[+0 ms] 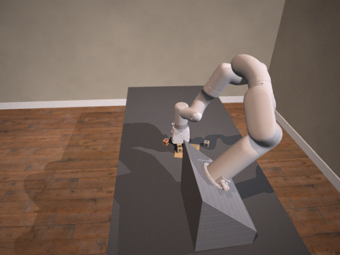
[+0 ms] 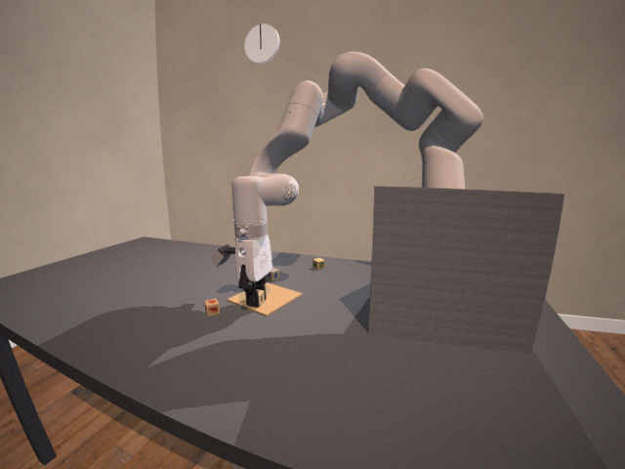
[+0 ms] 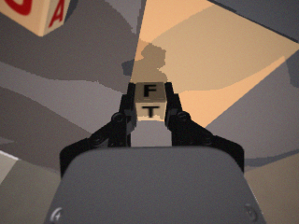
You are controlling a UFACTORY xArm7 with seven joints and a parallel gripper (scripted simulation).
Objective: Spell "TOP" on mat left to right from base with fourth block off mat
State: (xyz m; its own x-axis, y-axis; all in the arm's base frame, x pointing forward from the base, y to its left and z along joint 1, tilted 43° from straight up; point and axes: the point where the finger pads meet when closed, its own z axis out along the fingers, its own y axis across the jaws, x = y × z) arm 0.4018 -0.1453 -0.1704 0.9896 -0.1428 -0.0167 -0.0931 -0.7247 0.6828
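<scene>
The tan mat is 50 mm to the right of my hand and 30 mm below it. The rest, counted from my hand: blue-lettered block 20 mm ahead, 180 mm to the right, 10 mm below.
</scene>
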